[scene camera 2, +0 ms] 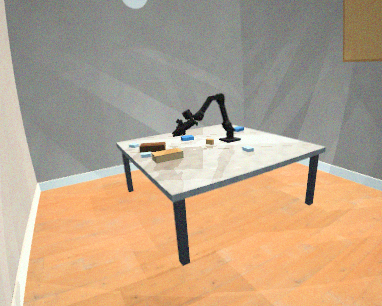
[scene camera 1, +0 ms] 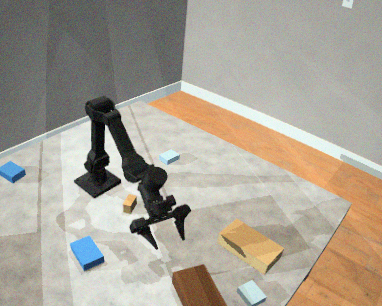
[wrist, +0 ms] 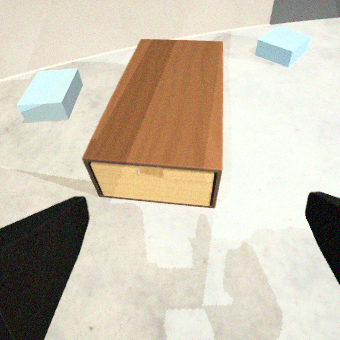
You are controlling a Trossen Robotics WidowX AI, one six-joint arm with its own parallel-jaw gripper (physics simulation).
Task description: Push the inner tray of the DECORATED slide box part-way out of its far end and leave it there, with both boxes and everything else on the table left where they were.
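Where they show: gripper, fingertip midpoint: (scene camera 2: 172, 135) (scene camera 1: 170, 244) (wrist: 197, 205); arm's base, link origin: (scene camera 2: 230, 138) (scene camera 1: 98, 178).
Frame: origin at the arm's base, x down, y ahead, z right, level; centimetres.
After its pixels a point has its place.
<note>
A brown wood-grained slide box (scene camera 1: 200, 285) @[z 22.4, x -3.5, y 60.1 cm] (scene camera 2: 152, 146) @[z 20.5, x -2.9, y 64.4 cm] (wrist: 165, 105) @[z 22.9, x -3.5, y 59.1 cm] lies flat on the table, cut off at the lower edge in scene view 1. Its near end faces my gripper in the wrist view, and the pale wooden end of its inner tray (wrist: 155, 186) @[z 19.1, x -0.8, y 53.7 cm] shows inside the sleeve. The box's far end is hidden. A plain yellow-tan box (scene camera 1: 252, 242) @[z -1.9, x -3.4, y 65.7 cm] (scene camera 2: 168, 155) @[z -7.2, x -2.3, y 67.2 cm] lies apart from it. No clear decoration can be made out on either. My gripper (scene camera 1: 170, 244) @[z 18.1, x -8.7, y 46.8 cm] (scene camera 2: 177, 134) @[z 18.1, x -8.7, y 46.8 cm] (wrist: 197, 205) @[z 18.1, x -8.7, y 46.8 cm] is open and empty, short of the brown box's near end, with its fingers apart from it.
One pale blue block (scene camera 1: 251, 293) @[z 15.0, x -0.9, y 73.6 cm] (scene camera 2: 145, 155) @[z 12.2, x 0.0, y 75.1 cm] (wrist: 50, 94) @[z 14.3, x -0.9, y 71.3 cm] lies between the boxes; another (scene camera 2: 134, 145) @[z 44.3, x -0.4, y 69.3 cm] (wrist: 283, 45) @[z 45.5, x -0.9, y 66.3 cm] lies beyond the brown box. A third (scene camera 1: 169, 156) @[z -30.0, x -0.9, y 14.2 cm] (scene camera 2: 248, 149) @[z -33.7, x -0.3, y 16.2 cm], a tan block (scene camera 1: 129, 203) @[z 5.7, x -2.4, y 21.0 cm] (scene camera 2: 210, 141) @[z 2.3, x -1.0, y 20.9 cm] and a blue block (scene camera 1: 87, 253) @[z 31.8, x -1.5, y 24.7 cm] (scene camera 2: 187, 137) @[z 28.0, x -1.2, y 25.2 cm] lie nearer the arm.
</note>
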